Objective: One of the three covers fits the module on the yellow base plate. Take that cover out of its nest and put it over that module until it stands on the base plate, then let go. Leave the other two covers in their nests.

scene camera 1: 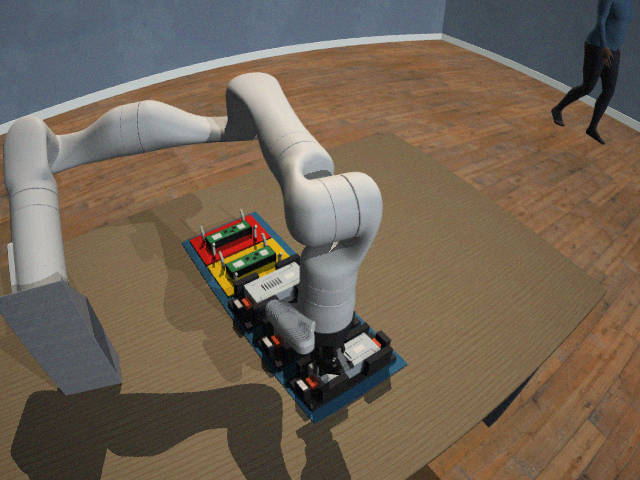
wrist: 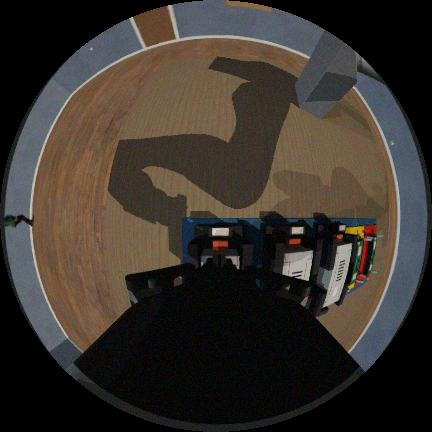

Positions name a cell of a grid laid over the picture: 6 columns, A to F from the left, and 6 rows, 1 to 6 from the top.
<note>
I see my gripper (scene camera 1: D5), a blue board (scene camera 1: C5) and a yellow base plate (scene camera 1: C4).
My gripper also shows in the wrist view (wrist: D4). The blue board shows as well in the wrist view (wrist: D4).
</note>
